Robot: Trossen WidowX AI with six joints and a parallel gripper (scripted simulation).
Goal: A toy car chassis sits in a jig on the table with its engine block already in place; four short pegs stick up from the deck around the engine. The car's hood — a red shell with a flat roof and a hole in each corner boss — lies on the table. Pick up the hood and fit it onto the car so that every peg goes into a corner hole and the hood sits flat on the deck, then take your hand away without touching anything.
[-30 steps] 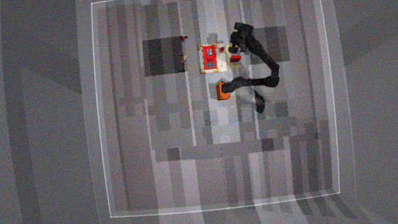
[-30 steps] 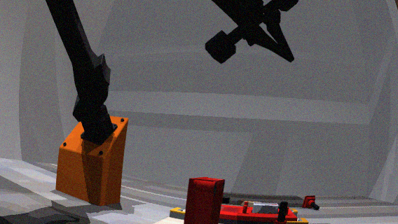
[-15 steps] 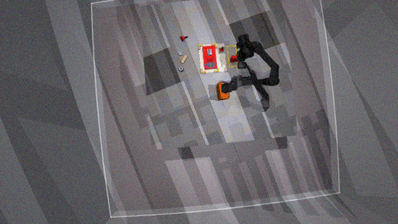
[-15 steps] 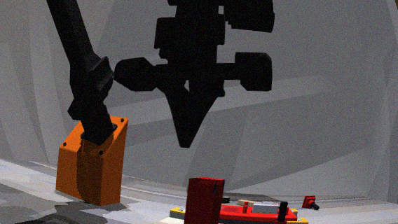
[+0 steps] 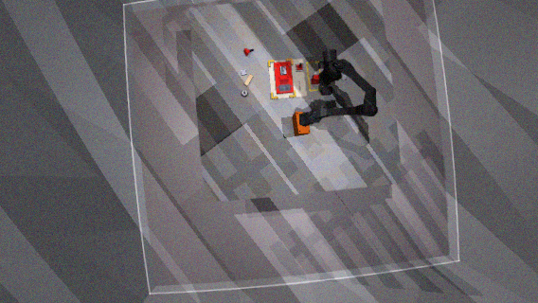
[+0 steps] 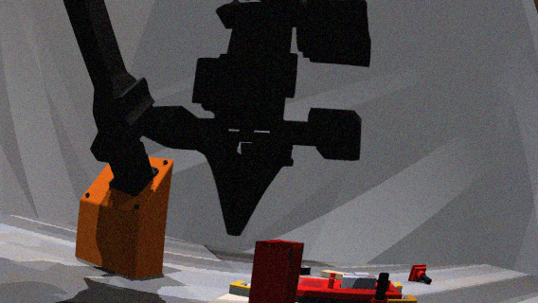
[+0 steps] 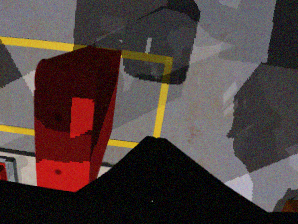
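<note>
My gripper tip is 4 cm short of the red hood, 1 cm to the right of it and 5 cm above it. The rest, counted from my gripper tip: grey part (11 cm ahead, 48 cm to the left, 9 cm below); tan block (6 cm ahead, 44 cm to the left, 9 cm below).
</note>
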